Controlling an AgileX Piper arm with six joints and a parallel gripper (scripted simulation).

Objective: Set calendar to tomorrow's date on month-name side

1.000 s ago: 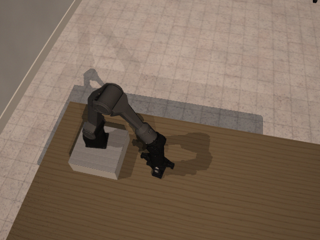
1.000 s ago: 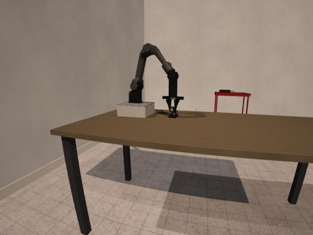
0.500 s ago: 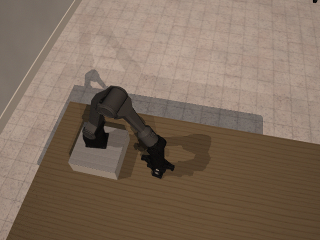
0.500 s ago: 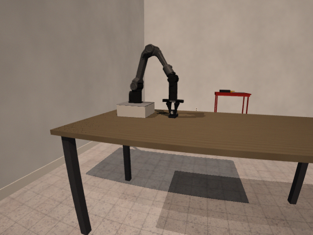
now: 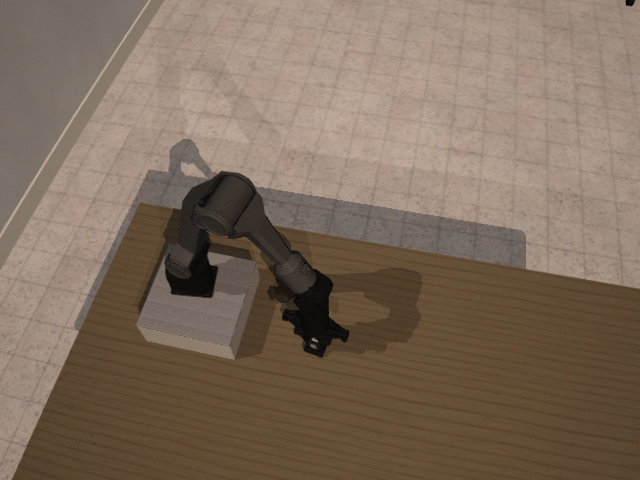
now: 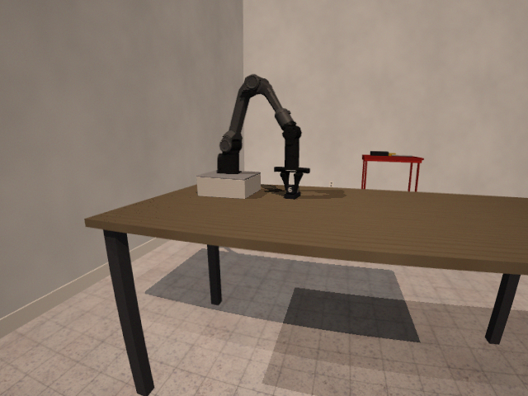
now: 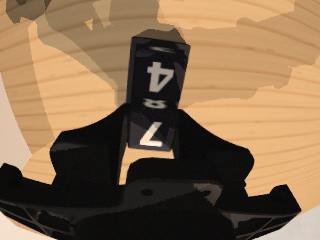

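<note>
Now: the tray 2 cm to the left of my hand and 3 cm below it. Round my hand: black number cube: right at my hand.
</note>
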